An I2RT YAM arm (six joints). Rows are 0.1 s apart.
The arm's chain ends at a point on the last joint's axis. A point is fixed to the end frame.
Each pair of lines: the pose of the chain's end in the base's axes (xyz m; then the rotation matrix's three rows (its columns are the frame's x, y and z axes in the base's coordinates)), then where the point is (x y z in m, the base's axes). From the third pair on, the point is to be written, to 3 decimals.
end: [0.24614 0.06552 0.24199], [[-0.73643 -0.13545 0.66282], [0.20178 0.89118 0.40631], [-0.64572 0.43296 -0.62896]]
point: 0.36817 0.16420 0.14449
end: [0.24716 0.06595 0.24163], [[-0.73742 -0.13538 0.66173], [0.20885 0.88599 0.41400], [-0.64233 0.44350 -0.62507]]
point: 0.36900 0.16583 0.14513
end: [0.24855 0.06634 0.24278], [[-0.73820 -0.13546 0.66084], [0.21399 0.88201 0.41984], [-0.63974 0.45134 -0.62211]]
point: 0.370 0.167 0.147
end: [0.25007 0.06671 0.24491], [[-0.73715 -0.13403 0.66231], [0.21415 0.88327 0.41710], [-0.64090 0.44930 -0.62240]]
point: 0.372 0.167 0.149
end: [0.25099 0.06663 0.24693], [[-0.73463 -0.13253 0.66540], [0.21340 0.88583 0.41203], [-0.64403 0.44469 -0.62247]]
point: 0.374 0.166 0.151
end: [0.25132 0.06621 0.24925], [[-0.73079 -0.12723 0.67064], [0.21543 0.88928 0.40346], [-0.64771 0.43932 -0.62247]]
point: 0.375 0.164 0.153
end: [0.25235 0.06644 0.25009], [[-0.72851 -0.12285 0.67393], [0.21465 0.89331 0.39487], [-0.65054 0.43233 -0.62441]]
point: 0.377 0.163 0.153
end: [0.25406 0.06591 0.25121], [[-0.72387 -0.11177 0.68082], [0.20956 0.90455 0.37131], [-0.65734 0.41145 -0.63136]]
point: 0.380 0.159 0.153
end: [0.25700 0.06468 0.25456], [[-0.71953 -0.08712 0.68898], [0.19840 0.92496 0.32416], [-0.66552 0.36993 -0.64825]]
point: 0.385 0.149 0.152
